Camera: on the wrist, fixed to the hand. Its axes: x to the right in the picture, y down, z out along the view.
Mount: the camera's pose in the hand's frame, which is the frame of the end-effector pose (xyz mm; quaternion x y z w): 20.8 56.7 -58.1 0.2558 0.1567 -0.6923 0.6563
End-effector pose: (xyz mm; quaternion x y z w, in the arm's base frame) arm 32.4 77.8 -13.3 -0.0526 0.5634 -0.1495 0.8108
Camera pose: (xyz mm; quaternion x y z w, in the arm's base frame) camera -4.5 130.2 -67.3 -0.1937 0.4222 -0.8118 0.3538
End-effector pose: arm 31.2 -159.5 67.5 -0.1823 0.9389 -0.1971 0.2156
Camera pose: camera -28.6 -102.9 83.3 0.6836 -0.4733 0.5473 0.0954
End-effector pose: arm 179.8 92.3 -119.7 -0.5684 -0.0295 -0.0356 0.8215
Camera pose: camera 206.2 57.3 -191.1 -0.1369 -0.2932 -0.6736 0.6645
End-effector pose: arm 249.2 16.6 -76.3 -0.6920 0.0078 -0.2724 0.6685
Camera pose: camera 264.4 -50.7 -123.8 -0.2459 -0.4389 -0.7520 0.4259
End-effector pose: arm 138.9 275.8 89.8 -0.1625 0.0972 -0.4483 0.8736
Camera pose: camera 175.2 278.3 14.3 0.1198 -0.0265 -0.9493 0.2893
